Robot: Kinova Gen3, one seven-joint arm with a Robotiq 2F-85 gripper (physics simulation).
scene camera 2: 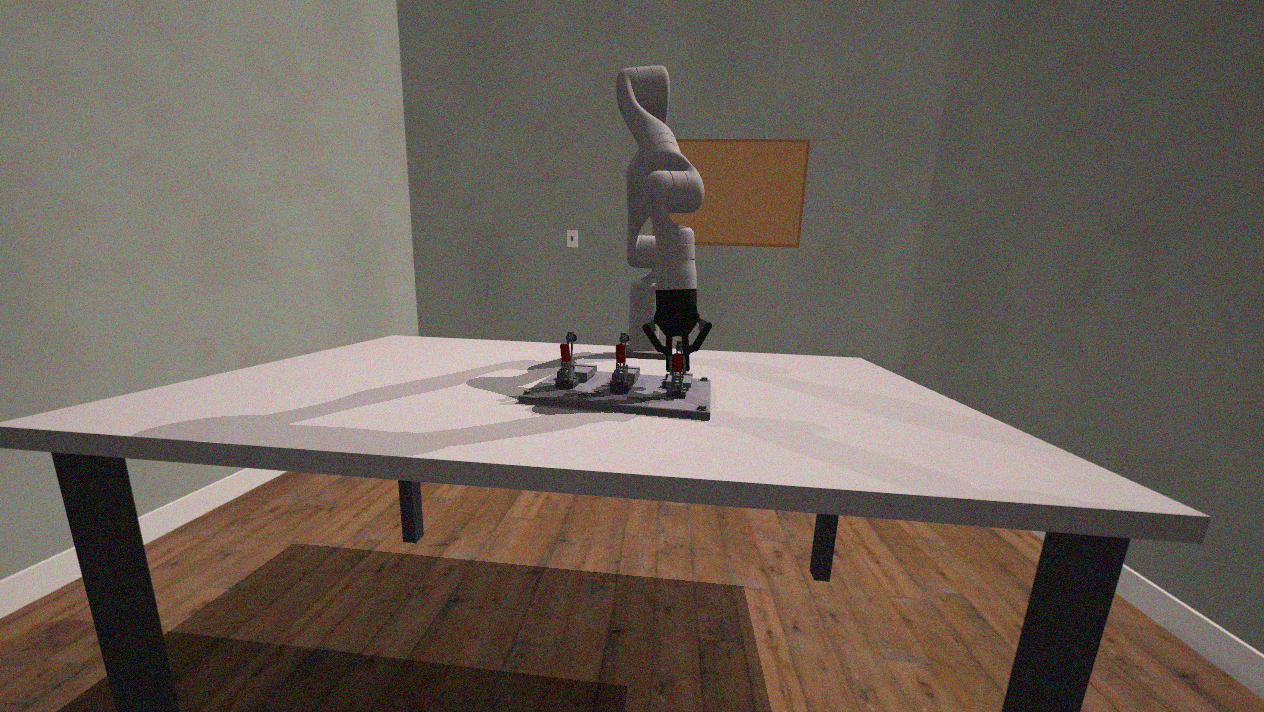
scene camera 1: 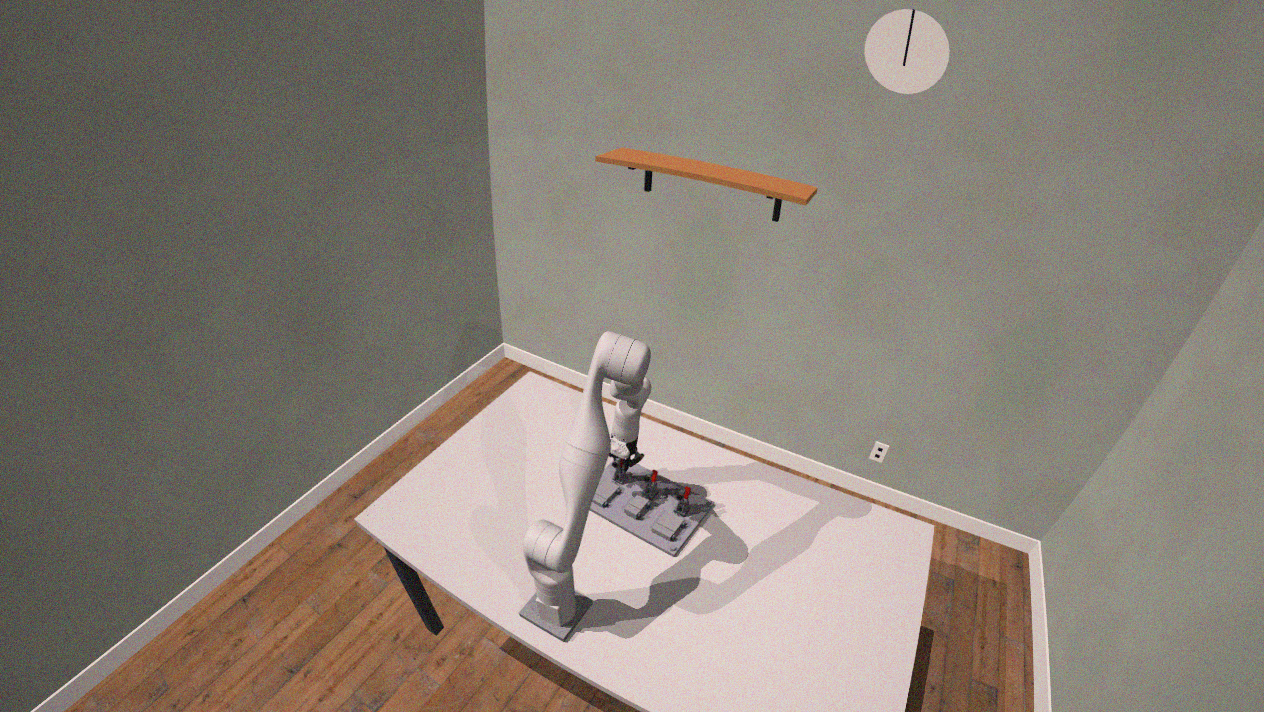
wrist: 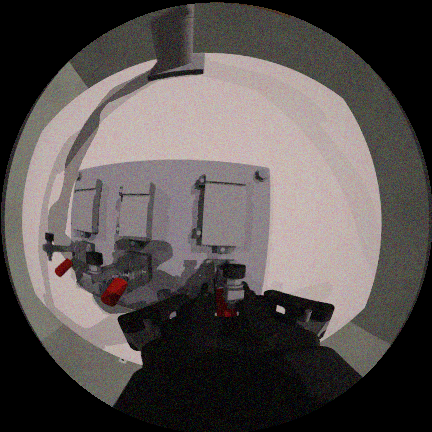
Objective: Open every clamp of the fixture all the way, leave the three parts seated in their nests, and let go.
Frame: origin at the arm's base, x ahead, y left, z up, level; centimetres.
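Seen in the pictures: gripper, between the fingertips: (scene camera 2: 677, 374) (scene camera 1: 620, 469) (wrist: 223, 285); arm's base, origin of its link: (scene camera 2: 643, 347) (scene camera 1: 558, 608) (wrist: 174, 61).
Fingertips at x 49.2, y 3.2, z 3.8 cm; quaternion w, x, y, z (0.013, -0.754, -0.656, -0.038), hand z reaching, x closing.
Note:
Offsets run from my fingertips to a thing's top centre. "spot": to the spot under its first point. Level surfaces: height alone.
The grey fixture plate (scene camera 1: 643, 531) (scene camera 2: 654, 403) (wrist: 175, 180) carries three toggle clamps and three grey block parts {spot: dx -11.2, dy -18.4, dz -2.1 cm} (wrist: 86, 212) {spot: dx -9.0, dy -8.8, dz -1.6 cm} (wrist: 135, 216) {spot: dx -7.4, dy +1.6, dz -2.6 cm} (wrist: 224, 215), which sit in their nests. My gripper (scene camera 1: 623, 463) (scene camera 2: 677, 360) (wrist: 223, 285) is shut on the red handle of the clamp at the wrist view's right. That clamp's arm stands raised, its black-tipped spindle {dx -1.7, dy +0.3, dz +6.1 cm} (wrist: 233, 271) clear of the part. The middle clamp's red handle {dx -1.6, dy -11.0, dz +5.3 cm} (scene camera 1: 653, 476) (scene camera 2: 620, 353) (wrist: 114, 291) and the far clamp's red handle {dx -3.9, dy -21.8, dz +4.8 cm} (scene camera 1: 687, 493) (scene camera 2: 565, 352) (wrist: 63, 267) are free, their arms raised off the parts. My fingers partly hide the held handle.
The fixture lies on the white table {dz -5.7 cm} (scene camera 1: 778, 583) (scene camera 2: 796, 433) (wrist: 310, 200). The robot base (scene camera 1: 555, 610) stands at the table's near edge in scene camera 1. The middle clamp stands close beside the held one. A wooden shelf (scene camera 1: 707, 171) hangs high on the wall.

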